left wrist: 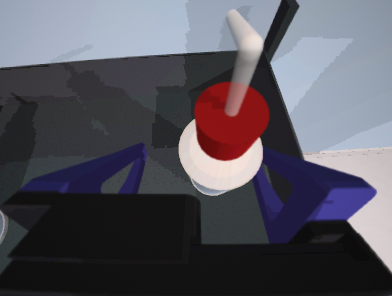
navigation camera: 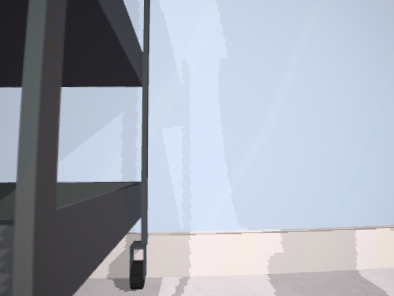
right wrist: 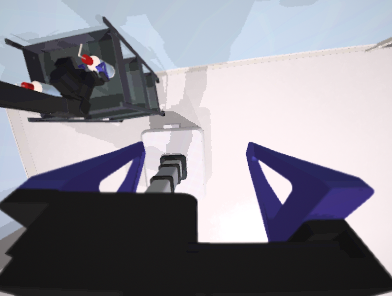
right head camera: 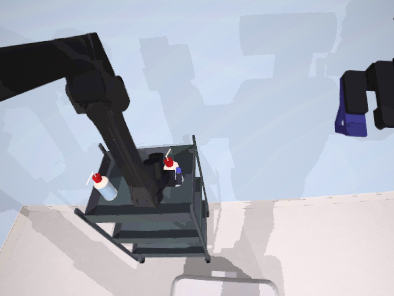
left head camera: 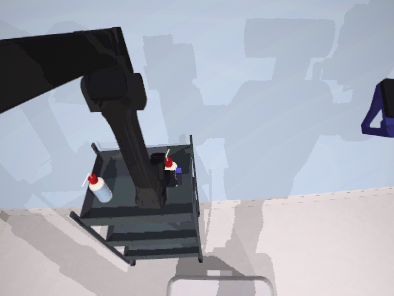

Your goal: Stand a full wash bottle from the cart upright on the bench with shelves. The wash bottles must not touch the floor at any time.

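Frame: origin at the left arm's base, x ahead, y left, z up, level; millimetres.
Seen in the pictures: left gripper, fingertip midpoint: point(left wrist: 196, 148) point(right wrist: 94, 64) point(right head camera: 168, 169) point(left head camera: 166, 169); right gripper, fingertip midpoint: point(right wrist: 195, 147) point(right head camera: 372, 129) point(left head camera: 393, 131).
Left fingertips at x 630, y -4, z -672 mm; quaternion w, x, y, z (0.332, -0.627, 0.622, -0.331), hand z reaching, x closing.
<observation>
Offsets run from my left fingertips to a thing's top centre.
A wash bottle @(dx +2, dy -18, dz +100 mm) point(left head camera: 169, 163) point(right head camera: 169, 162) point(left wrist: 220, 145) point(right wrist: 93, 61) with a red cap and bent white spout stands upright on the cart's top tray, near its right side in the head views. My left gripper point(left wrist: 196, 148) point(right wrist: 94, 64) is open around this bottle, its fingers on either side and not closed on it. The bottle is nearer the right-hand finger in the left wrist view. A second wash bottle @(dx -97, dy +272, dz +99 mm) point(left head camera: 101, 189) point(right head camera: 105, 188) point(right wrist: 34, 87) stands at the tray's left side. My right gripper point(right wrist: 195, 147) is open and empty, away from the cart. The bench with shelves does not show.
The dark grey cart point(left head camera: 175, 218) point(right head camera: 170, 216) point(navigation camera: 46, 150) has raised tray edges, corner posts and lower shelves. It stands near the pale blue wall. A white rounded base point(left head camera: 220, 287) point(right wrist: 195, 137) lies in front of the cart, with a jointed grey column above it in the right wrist view.
</observation>
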